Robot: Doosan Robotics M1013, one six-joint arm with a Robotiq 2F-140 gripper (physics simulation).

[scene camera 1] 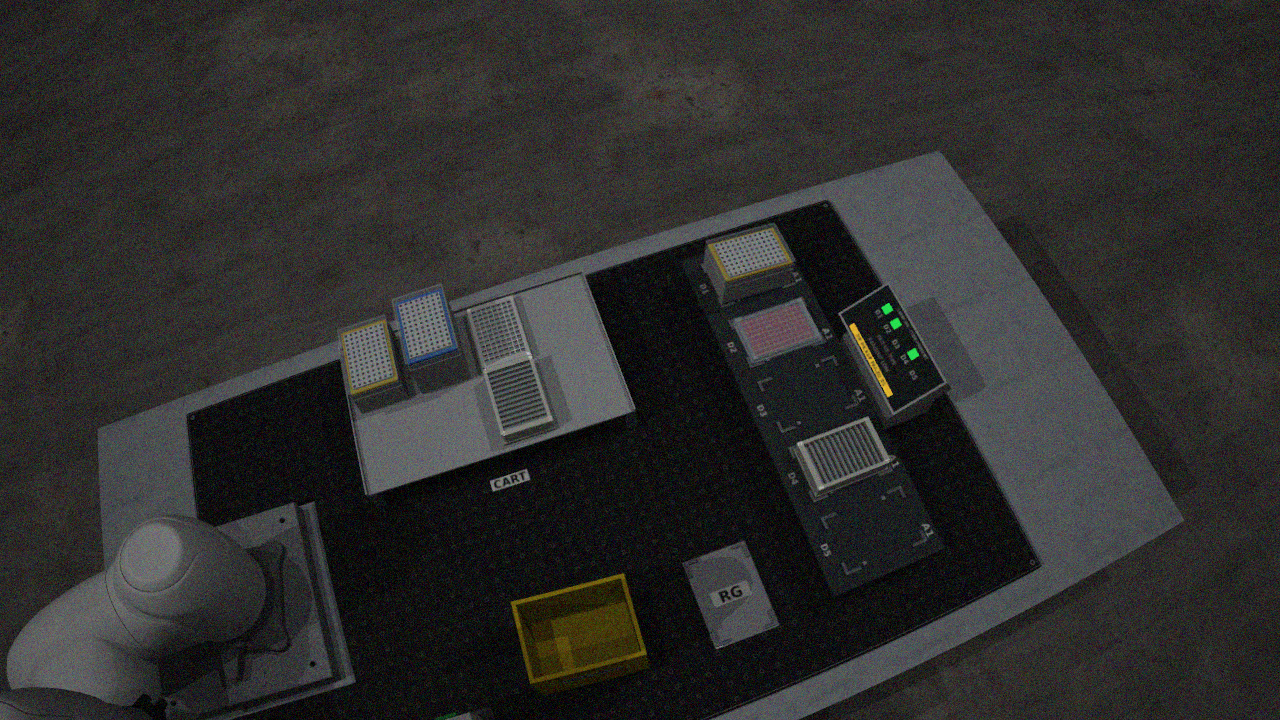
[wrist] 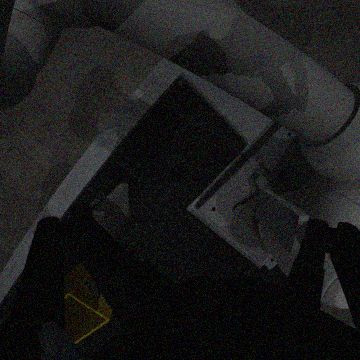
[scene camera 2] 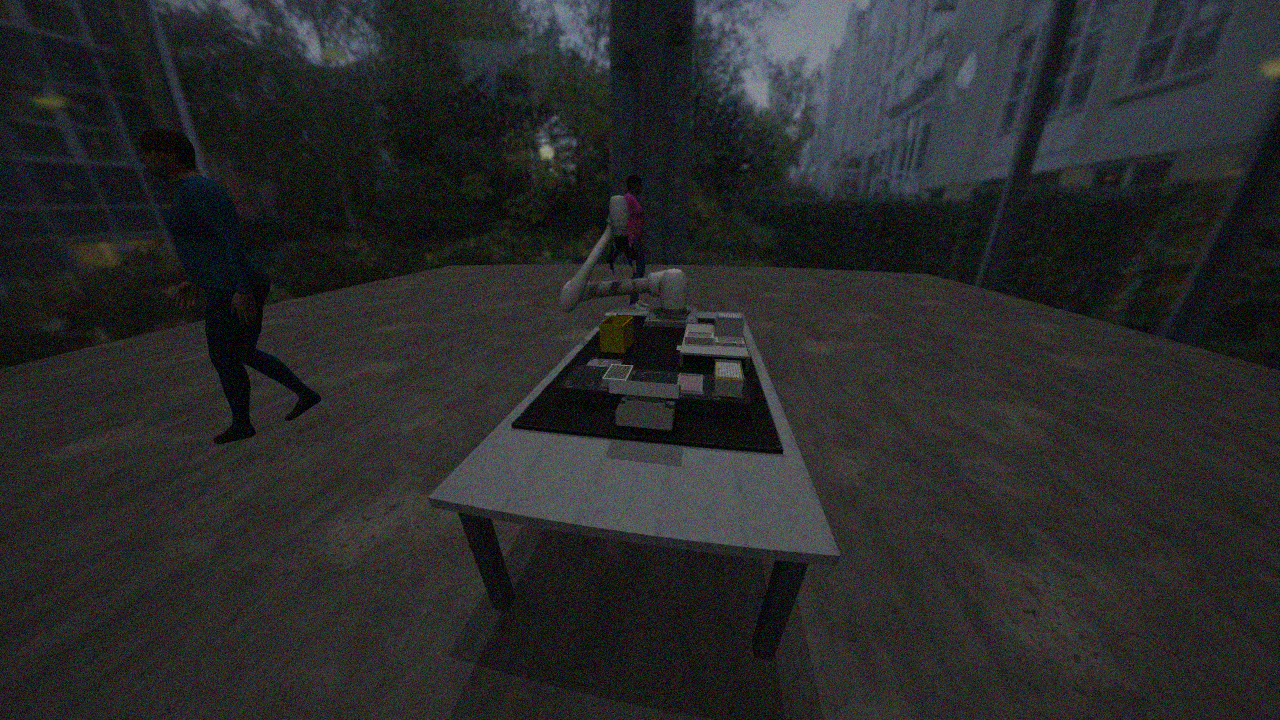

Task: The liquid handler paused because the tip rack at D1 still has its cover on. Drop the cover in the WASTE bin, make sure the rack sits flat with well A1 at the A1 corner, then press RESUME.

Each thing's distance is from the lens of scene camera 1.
pink-topped plate (scene camera 1: 766, 334): 1.39 m
